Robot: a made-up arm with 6 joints.
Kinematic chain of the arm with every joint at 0, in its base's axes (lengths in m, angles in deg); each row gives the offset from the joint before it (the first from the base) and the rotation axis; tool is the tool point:
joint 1: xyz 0 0 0.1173 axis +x
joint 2: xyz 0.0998 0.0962 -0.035 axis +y
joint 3: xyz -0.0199 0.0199 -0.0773 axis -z
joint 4: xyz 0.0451 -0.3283 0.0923 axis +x
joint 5: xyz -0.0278 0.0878 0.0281 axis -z
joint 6: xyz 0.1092 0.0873 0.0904 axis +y
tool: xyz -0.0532 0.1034 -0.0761
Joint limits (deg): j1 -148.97..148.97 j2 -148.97..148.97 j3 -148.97..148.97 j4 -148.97..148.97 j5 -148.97..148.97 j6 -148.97..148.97
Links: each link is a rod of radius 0.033 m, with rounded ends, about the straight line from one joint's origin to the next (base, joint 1, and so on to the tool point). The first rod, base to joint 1, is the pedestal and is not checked.
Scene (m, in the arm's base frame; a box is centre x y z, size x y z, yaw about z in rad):
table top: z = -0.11
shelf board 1: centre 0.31 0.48 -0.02 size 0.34 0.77 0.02 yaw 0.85
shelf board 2: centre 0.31 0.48 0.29 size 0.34 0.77 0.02 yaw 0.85
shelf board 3: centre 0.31 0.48 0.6 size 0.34 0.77 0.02 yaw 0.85
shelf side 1: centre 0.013 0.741 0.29 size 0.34 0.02 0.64 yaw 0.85
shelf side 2: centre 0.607 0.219 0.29 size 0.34 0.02 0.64 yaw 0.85
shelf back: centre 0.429 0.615 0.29 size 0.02 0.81 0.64 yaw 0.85
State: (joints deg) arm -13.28 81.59 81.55 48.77 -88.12 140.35
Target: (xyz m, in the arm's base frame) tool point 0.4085 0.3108 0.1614
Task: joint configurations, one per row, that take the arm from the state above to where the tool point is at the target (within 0.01 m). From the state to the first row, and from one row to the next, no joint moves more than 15 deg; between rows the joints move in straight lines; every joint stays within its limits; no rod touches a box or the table.
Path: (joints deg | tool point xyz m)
1: 0.04 70.31 69.23 44.37 -82.14 139.84 | 0.2693 0.1488 0.5445
2: 13.36 59.04 56.91 39.98 -76.16 139.32 | 0.2038 -0.0200 0.5471
3: 7.92 60.24 64.11 28.26 -67.18 141.73 | 0.2547 0.0857 0.4773
4: 2.49 61.44 71.30 16.55 -58.20 144.15 | 0.2835 0.1499 0.3735
5: -2.95 62.63 78.50 4.83 -49.22 146.56 | 0.2856 0.1667 0.2601
6: -8.39 63.83 85.69 -6.88 -40.25 148.97 | 0.2601 0.1419 0.1614
7: -14.71 73.13 86.38 3.33 -52.96 147.50 | 0.3114 0.2003 0.1727
8: -21.03 82.43 87.07 13.53 -65.67 146.02 | 0.3615 0.2578 0.1728
9: -27.36 91.73 87.75 23.74 -78.38 144.55 | 0.4085 0.3108 0.1614

